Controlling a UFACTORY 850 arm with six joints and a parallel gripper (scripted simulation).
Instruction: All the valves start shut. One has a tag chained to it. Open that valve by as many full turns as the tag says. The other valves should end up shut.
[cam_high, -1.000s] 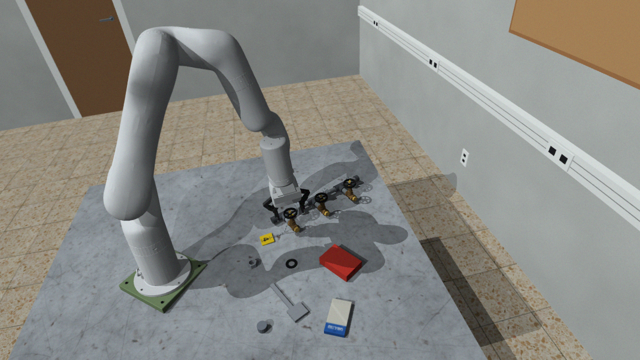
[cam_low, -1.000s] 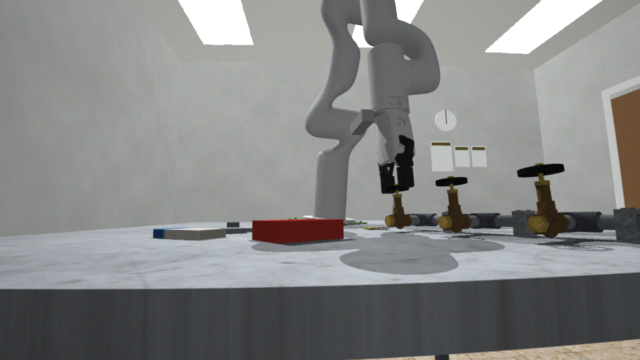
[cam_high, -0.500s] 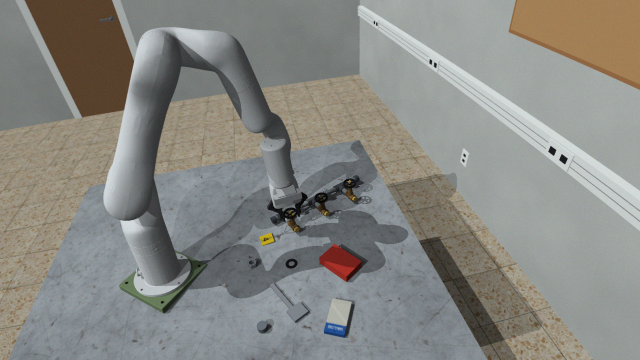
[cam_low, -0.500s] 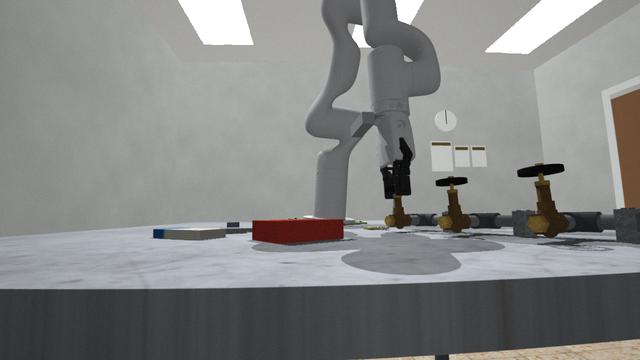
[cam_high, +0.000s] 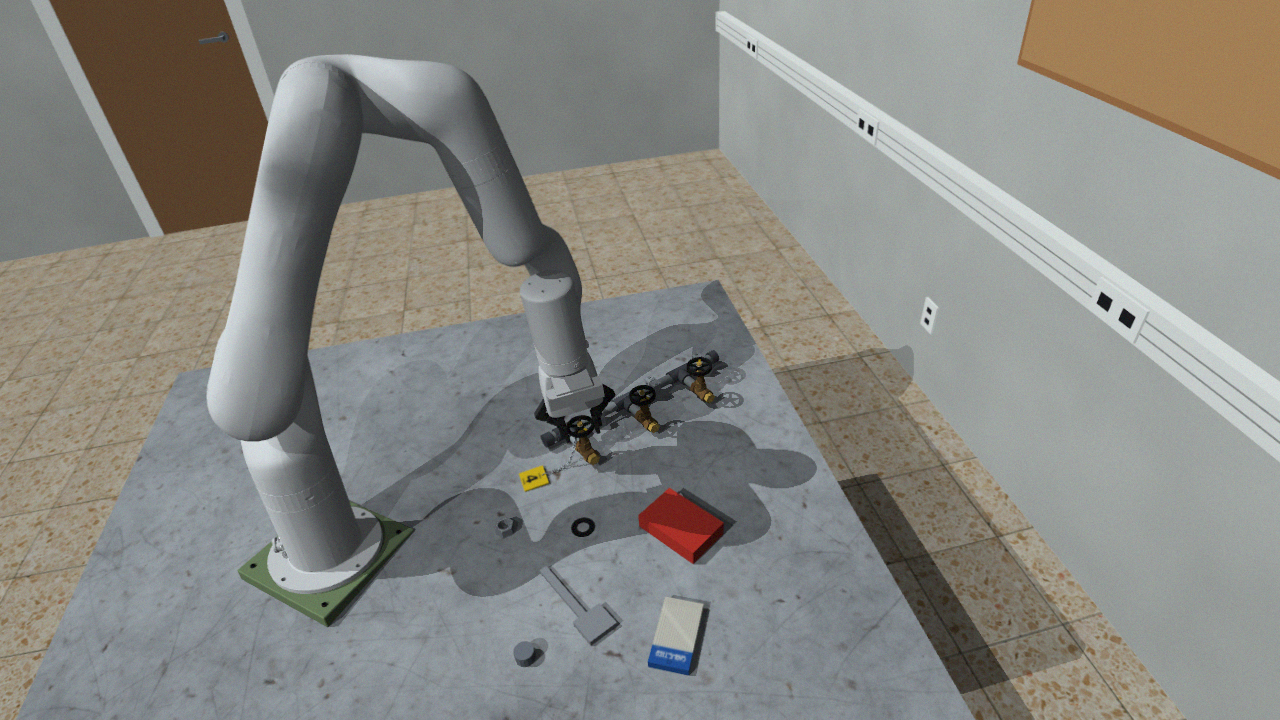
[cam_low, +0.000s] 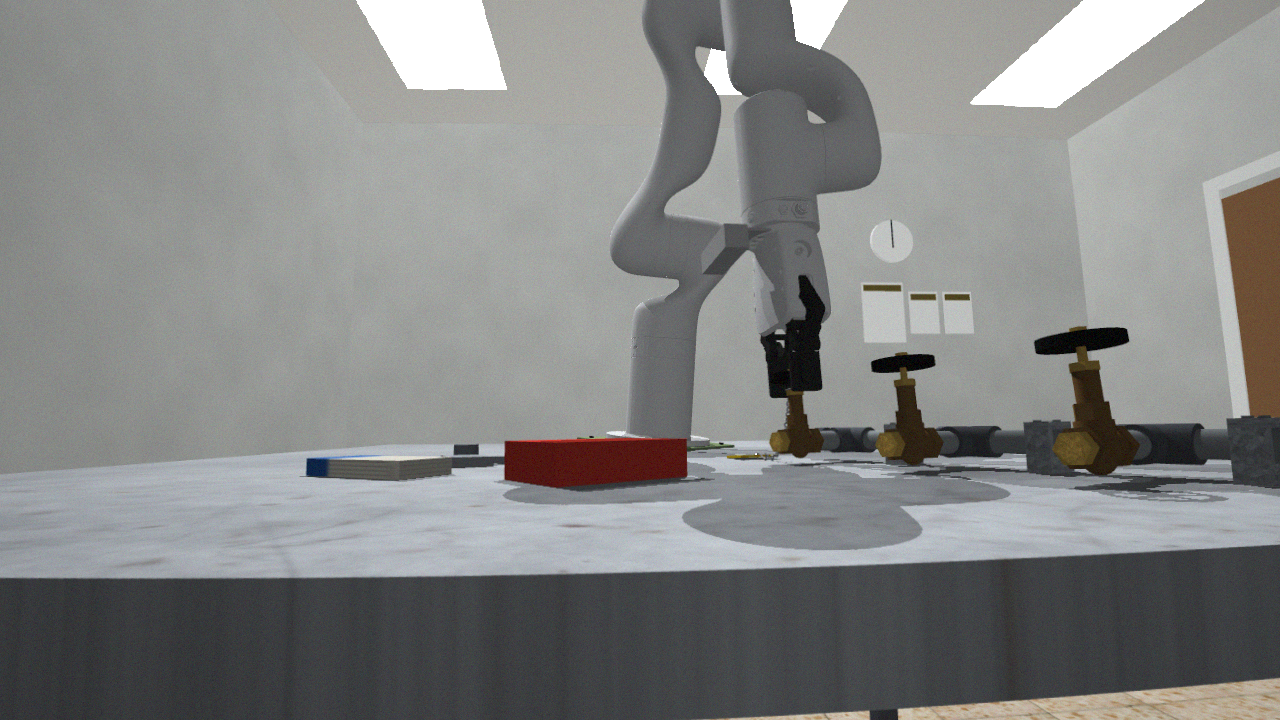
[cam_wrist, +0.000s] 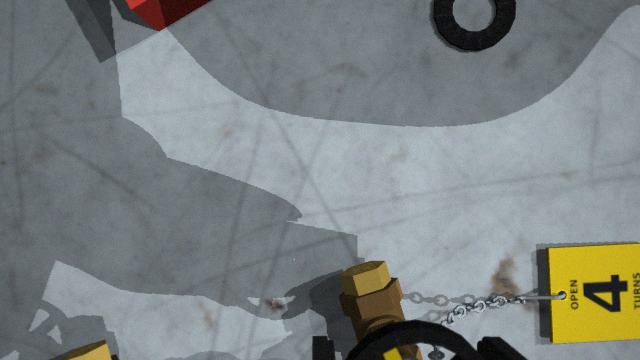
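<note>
Right now my hand is 90 mm past the yellow tag, 20 mm to the left of it and 90 mm above it. The rest, counted from my hand: black washer 40 mm behind, 160 mm to the right, 90 mm below; red block 130 mm ahead, 210 mm to the right, 80 mm below; grey nut 170 mm behind, 120 mm to the right, 80 mm below.
</note>
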